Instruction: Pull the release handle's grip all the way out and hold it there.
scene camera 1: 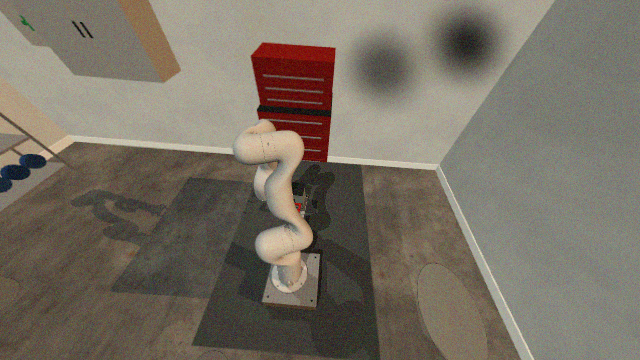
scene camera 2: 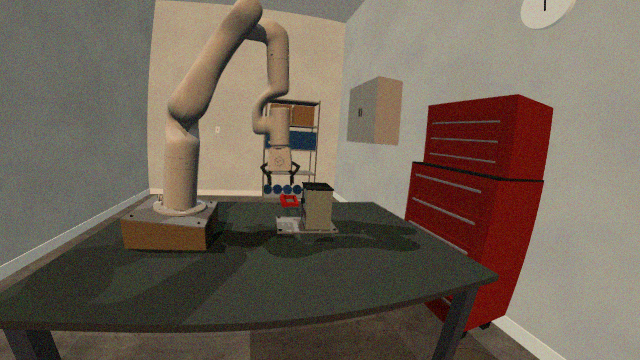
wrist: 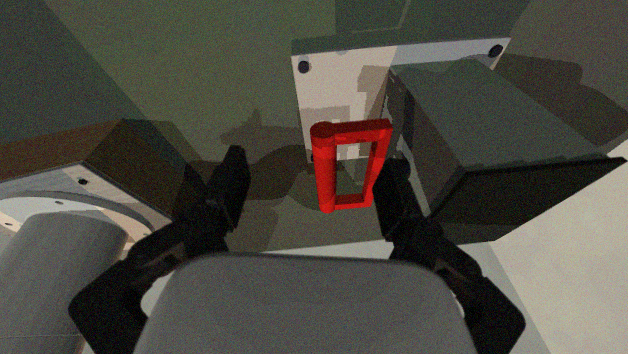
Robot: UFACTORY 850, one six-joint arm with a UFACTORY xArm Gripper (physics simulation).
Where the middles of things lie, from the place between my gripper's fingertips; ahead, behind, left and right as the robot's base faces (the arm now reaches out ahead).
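You'd find the base plate [wrist: 348,84] 15 cm below my hand, and it's 9 cm to the right of my hand and 9 cm ahead of it too.
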